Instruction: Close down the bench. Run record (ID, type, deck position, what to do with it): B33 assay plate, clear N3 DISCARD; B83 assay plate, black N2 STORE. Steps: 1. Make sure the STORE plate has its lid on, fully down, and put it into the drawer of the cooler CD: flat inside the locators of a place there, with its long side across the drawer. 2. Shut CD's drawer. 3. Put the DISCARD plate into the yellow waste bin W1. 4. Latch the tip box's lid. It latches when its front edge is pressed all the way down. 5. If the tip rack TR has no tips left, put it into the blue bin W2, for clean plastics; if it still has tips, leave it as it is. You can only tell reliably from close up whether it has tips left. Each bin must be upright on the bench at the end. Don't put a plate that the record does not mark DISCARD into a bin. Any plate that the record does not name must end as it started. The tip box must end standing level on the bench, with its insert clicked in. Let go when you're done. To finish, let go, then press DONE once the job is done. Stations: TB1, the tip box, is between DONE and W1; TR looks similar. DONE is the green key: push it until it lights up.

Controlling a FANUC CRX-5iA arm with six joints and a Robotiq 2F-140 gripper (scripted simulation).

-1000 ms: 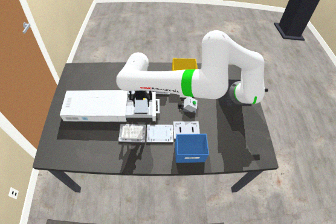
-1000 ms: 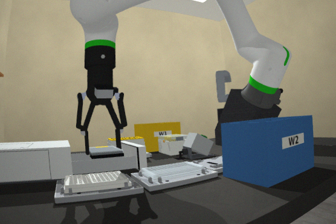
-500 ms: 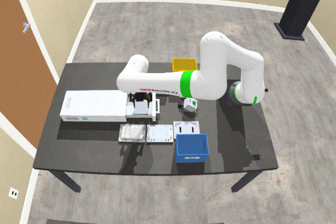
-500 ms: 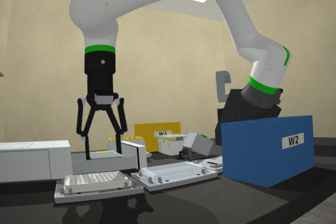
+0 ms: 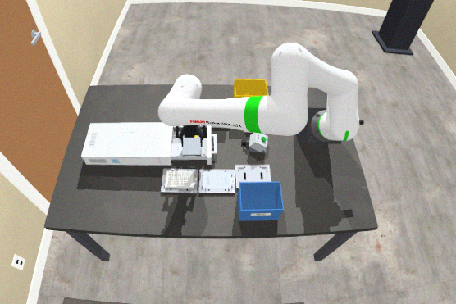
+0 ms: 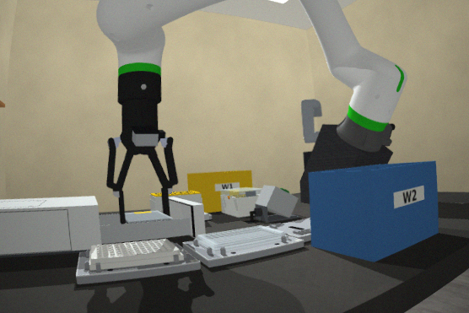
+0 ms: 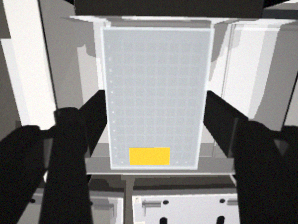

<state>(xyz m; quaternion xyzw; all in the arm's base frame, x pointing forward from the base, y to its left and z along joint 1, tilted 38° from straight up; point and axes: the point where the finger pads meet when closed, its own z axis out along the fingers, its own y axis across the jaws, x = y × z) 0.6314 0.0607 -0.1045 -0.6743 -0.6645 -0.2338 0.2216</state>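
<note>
The translucent plate lid lies 20 mm below my hand. Round my hand: cooler CD: 180 mm ahead, 20 mm below; cooler drawer: 40 mm ahead, 20 mm below; black assay plate: 20 mm below.
</note>
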